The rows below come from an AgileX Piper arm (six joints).
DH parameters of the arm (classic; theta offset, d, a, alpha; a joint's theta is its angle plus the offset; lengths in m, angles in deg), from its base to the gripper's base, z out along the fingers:
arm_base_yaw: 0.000 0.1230 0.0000 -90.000
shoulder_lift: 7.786 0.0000 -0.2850 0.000
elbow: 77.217 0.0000 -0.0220 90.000
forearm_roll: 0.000 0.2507 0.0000 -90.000
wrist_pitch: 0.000 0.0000 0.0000 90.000
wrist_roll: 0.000 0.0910 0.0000 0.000
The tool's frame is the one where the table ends.
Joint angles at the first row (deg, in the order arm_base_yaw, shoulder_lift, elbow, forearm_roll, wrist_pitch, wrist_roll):
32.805 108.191 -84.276 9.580 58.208 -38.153
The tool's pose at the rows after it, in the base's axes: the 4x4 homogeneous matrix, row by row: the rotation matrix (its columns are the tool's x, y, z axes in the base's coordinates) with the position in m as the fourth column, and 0 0 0 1 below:
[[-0.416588 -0.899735 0.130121 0.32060], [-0.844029 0.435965 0.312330 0.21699], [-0.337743 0.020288 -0.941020 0.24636], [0 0 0 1]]
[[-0.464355 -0.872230 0.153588 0.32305], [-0.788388 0.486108 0.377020 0.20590], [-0.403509 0.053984 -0.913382 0.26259], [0 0 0 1]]
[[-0.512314 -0.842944 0.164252 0.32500], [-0.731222 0.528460 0.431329 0.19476], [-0.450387 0.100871 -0.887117 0.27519], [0 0 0 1]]
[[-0.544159 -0.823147 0.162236 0.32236], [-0.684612 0.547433 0.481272 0.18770], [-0.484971 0.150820 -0.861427 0.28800], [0 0 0 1]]
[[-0.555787 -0.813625 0.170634 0.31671], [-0.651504 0.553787 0.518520 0.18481], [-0.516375 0.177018 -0.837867 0.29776], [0 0 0 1]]
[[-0.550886 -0.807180 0.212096 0.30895], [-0.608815 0.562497 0.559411 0.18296], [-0.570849 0.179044 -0.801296 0.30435], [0 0 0 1]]
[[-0.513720 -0.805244 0.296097 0.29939], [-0.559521 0.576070 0.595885 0.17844], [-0.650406 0.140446 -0.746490 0.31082], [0 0 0 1]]
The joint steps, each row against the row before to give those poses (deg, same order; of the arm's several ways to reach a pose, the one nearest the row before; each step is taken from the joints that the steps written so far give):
-1.391 -2.077 -0.001 4.022 -0.532 -0.111
-2.376 -2.197 0.000 4.010 -0.215 -0.096
-2.402 -1.671 0.001 3.980 0.489 -0.001
-1.564 -1.749 0.001 3.712 1.262 0.000
-0.514 -1.882 0.778 2.505 -0.020 0.000
-0.049 -2.663 2.704 2.727 -3.231 -0.938
0.000 -3.836 4.392 2.806 -6.233 -2.770

